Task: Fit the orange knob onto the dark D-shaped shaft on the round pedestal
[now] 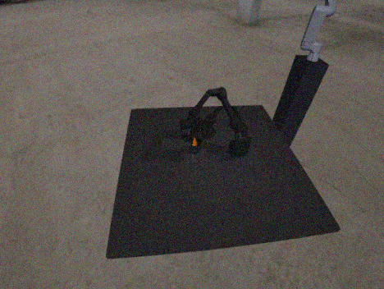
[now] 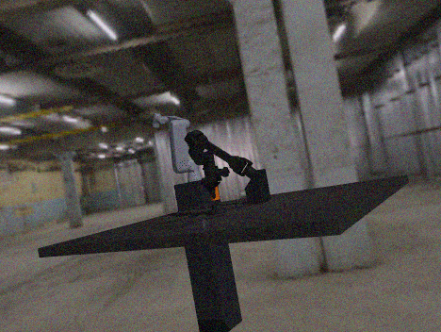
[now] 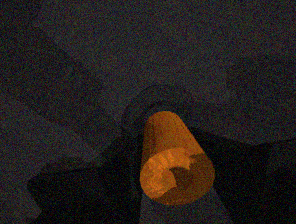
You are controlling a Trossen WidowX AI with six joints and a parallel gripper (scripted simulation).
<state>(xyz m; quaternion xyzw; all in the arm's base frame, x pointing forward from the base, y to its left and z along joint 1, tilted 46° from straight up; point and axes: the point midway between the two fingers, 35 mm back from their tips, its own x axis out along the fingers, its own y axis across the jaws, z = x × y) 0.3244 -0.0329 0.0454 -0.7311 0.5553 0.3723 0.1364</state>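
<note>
Right now the orange knob is 2 cm above my gripper tip. Also, from my gripper tip: round dark pedestal 4 cm below.
</note>
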